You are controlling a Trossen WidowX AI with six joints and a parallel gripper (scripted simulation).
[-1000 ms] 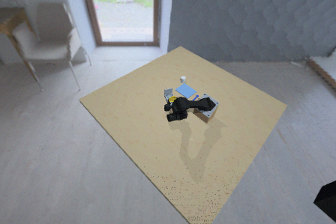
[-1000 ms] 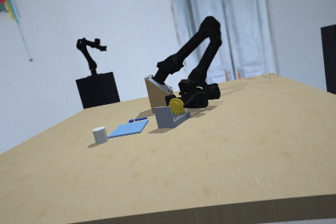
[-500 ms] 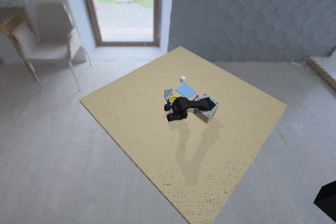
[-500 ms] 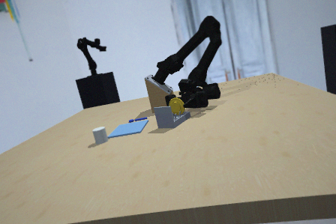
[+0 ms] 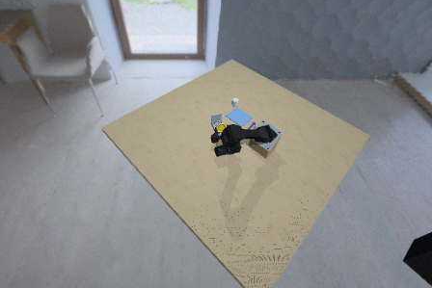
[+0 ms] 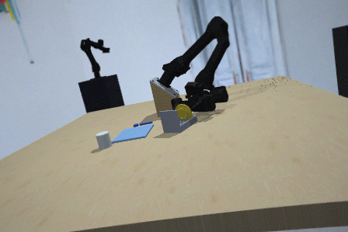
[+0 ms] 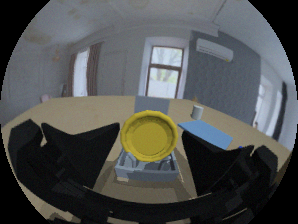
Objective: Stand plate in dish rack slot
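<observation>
Right now the yellow plate is 1 cm below my gripper tip. The rest, counted from my gripper tip: blue utensil 8 cm behind, 21 cm to the right, 5 cm below; then white cup 14 cm ahead, 26 cm to the right, 3 cm below; then grey dish rack 2 cm ahead, 1 cm to the right, 3 cm below.
</observation>
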